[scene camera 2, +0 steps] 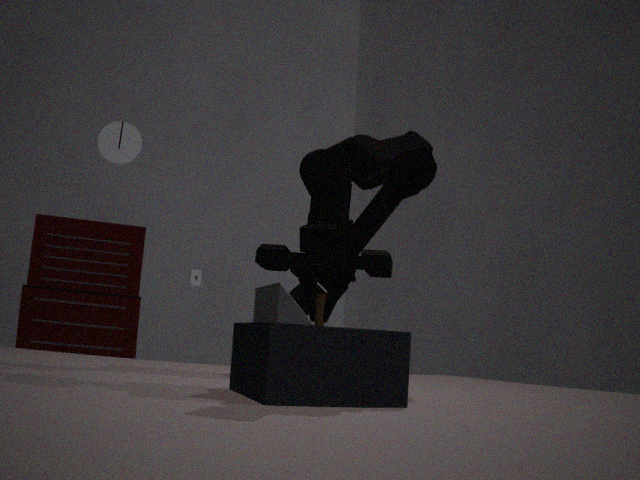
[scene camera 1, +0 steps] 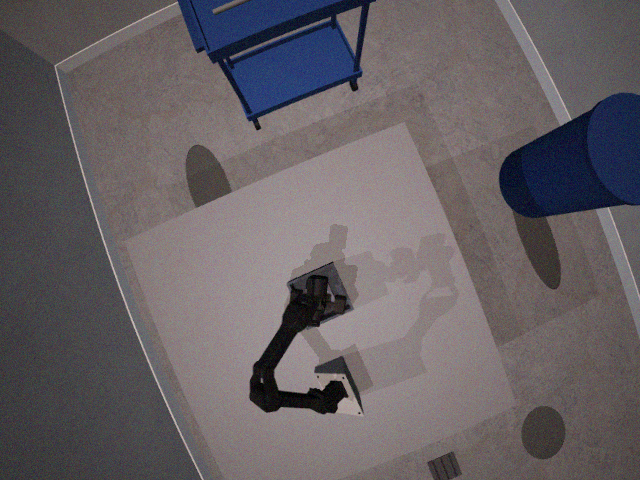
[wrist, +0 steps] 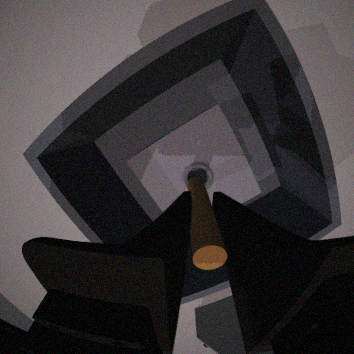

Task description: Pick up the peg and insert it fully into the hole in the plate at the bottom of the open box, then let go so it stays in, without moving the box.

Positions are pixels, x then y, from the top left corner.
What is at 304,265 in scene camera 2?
The gripper.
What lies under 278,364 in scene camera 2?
A dark box.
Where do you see a dark box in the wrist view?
At 245,63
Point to a dark box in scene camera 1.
At 329,270
